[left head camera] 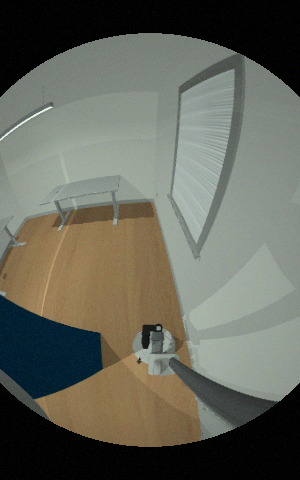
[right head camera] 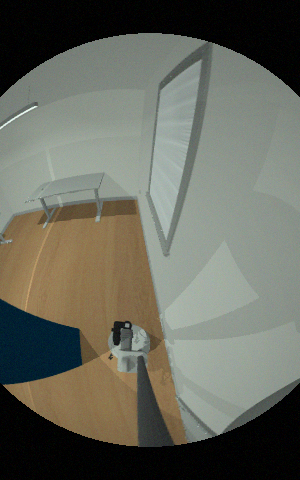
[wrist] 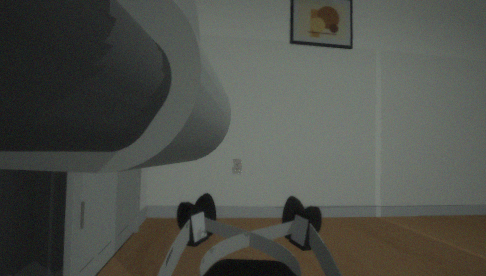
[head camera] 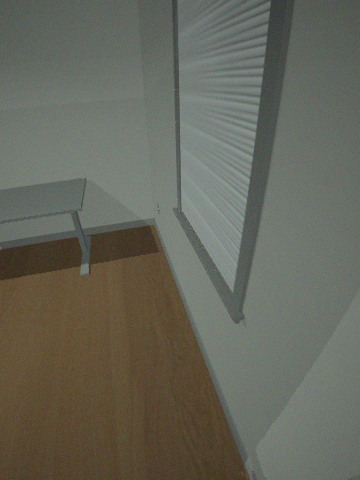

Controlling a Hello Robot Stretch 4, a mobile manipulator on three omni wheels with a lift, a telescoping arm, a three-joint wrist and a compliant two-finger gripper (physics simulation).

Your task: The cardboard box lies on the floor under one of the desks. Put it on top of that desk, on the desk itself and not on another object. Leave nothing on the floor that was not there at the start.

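Frame: origin at the robot's base, x left, y back, z up, level; millimetres.
Seen in the pictures: gripper, fingertip midpoint: [left head camera: 144,364] [right head camera: 115,360] [wrist: 248,211].
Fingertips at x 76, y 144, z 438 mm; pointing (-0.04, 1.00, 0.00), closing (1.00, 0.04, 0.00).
A point is followed by its place in that frame.
The cardboard box does not show in any view. A light grey desk [head camera: 42,200] @(y -2069, x 1065, z 692 mm) [left head camera: 90,188] @(y -1947, x 1162, z 692 mm) [right head camera: 72,185] @(y -1967, x 1194, z 693 mm) stands at the far wall, and no box shows on it or on the part of the floor visible under it. Part of another desk [left head camera: 6,223] @(y -1072, x 2861, z 680 mm) shows at the left edge of the left head view; what lies under it is mostly out of sight. My gripper [wrist: 248,211] @(y 144, x 76, z 438 mm) is open in the wrist view, with a wide gap between its two fingertips and nothing between them.
A blue partition [left head camera: 55,345] @(y 92, x 574, z 811 mm) [right head camera: 40,345] @(y 148, x 564, z 692 mm) stands close on the left. A wall with a blinded window [head camera: 215,125] @(y -992, x -200, z 1394 mm) [left head camera: 202,150] @(y -954, x -207, z 1446 mm) [right head camera: 175,145] @(y -891, x -219, z 1455 mm) runs along the right. A framed picture [wrist: 322,22] @(y 2150, x 604, z 1597 mm) hangs on a wall in the wrist view.
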